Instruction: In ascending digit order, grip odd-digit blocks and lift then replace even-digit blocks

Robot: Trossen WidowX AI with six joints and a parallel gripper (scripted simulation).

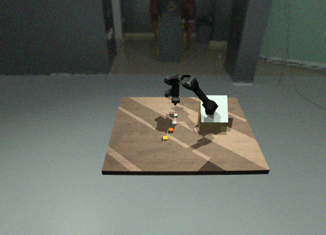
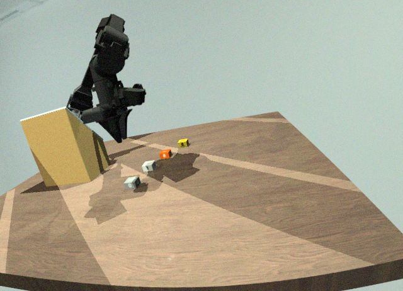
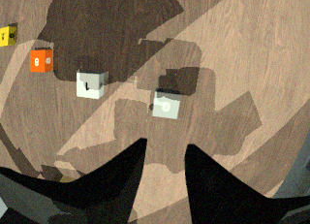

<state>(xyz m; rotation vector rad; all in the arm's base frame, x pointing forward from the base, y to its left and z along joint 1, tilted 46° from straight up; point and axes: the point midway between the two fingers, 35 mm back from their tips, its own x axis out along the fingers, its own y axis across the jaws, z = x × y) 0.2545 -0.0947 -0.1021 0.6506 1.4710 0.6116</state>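
Now: the white block 10 mm ahead of my gripper tip, 100 mm to the left of it and 120 mm below it. Also, from my gripper tip: yellow block 80 mm ahead, 280 mm to the left, 120 mm below; then grey block 10 mm behind, 120 mm below; then orange block 40 mm ahead, 190 mm to the left, 120 mm below.
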